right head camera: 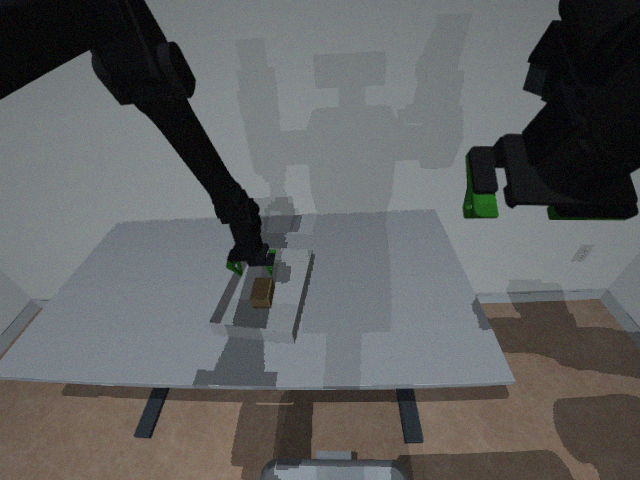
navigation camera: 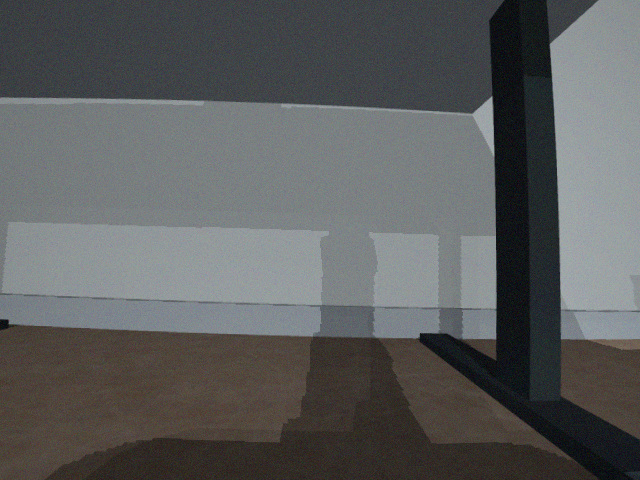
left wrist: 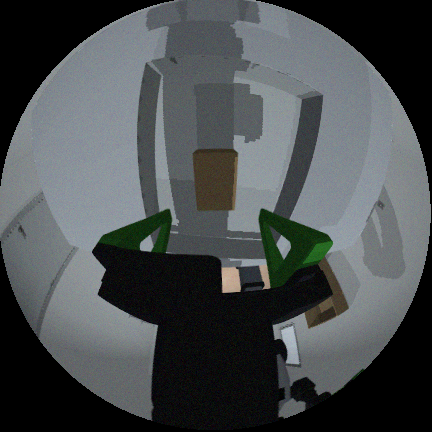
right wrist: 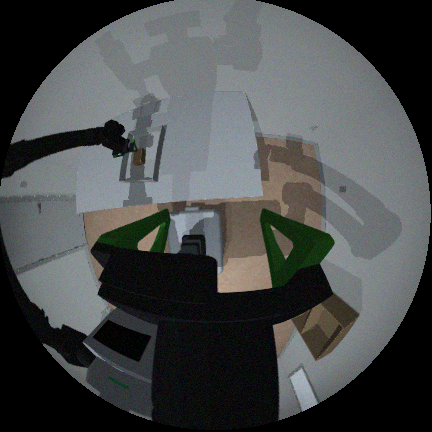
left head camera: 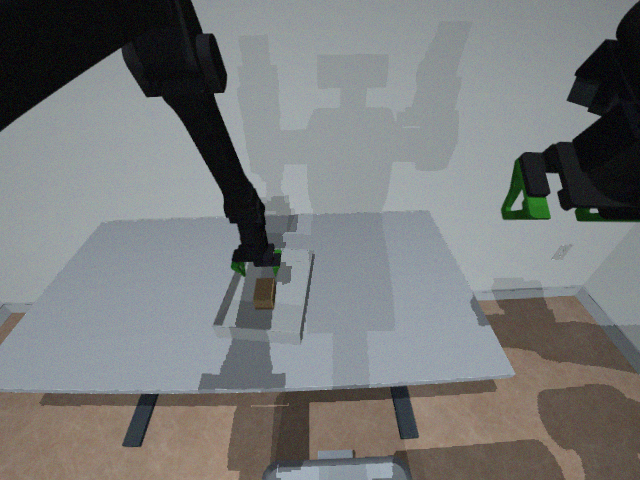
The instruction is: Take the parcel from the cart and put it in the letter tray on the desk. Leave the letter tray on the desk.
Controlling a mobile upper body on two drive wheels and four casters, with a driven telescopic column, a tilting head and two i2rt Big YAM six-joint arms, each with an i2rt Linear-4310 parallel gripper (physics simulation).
Labels:
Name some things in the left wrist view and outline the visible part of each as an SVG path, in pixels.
My left gripper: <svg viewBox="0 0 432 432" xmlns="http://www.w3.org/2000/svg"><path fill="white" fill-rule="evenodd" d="M103 234L92 249L92 254L106 269L100 280L102 283L97 295L139 319L157 324L151 377L151 401L154 418L159 423L197 429L199 426L231 426L231 429L238 429L273 422L278 415L278 371L272 325L307 311L333 294L323 270L320 270L318 262L333 243L328 234L260 208L258 223L270 288L238 292L222 292L221 261L216 256L165 253L172 221L169 208ZM268 225L290 242L290 249L284 259L274 242ZM161 225L151 251L140 250L140 242Z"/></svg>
A brown parcel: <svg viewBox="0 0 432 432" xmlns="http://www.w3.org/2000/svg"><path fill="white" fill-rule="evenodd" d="M196 149L192 153L197 210L234 210L238 152L233 148Z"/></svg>

